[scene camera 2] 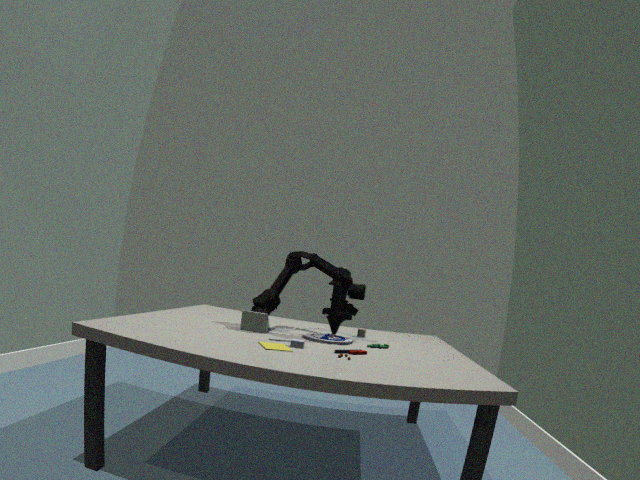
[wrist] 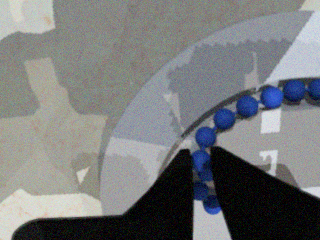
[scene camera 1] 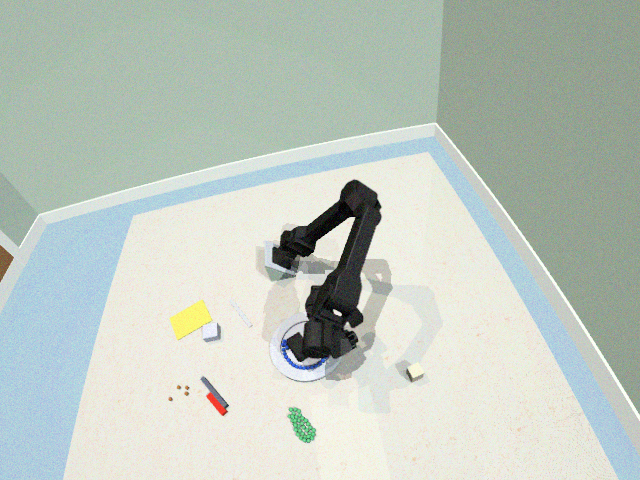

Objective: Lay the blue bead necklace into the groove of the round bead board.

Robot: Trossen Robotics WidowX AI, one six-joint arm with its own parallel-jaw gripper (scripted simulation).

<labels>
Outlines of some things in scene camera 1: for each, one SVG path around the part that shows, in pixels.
The gripper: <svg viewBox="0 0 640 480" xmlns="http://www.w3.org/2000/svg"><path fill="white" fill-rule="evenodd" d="M297 332L288 338L286 343L297 361L303 362L308 357L302 354L303 337ZM354 331L348 331L340 327L332 329L331 356L333 358L343 356L357 347L358 338ZM358 308L356 308L350 322L348 322L351 328L363 322L363 315Z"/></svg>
A yellow card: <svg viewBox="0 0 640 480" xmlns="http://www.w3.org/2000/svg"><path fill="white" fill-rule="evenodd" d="M203 300L194 303L194 305L186 310L182 310L180 313L169 318L177 340L182 339L186 335L188 336L194 330L212 321Z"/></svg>
</labels>
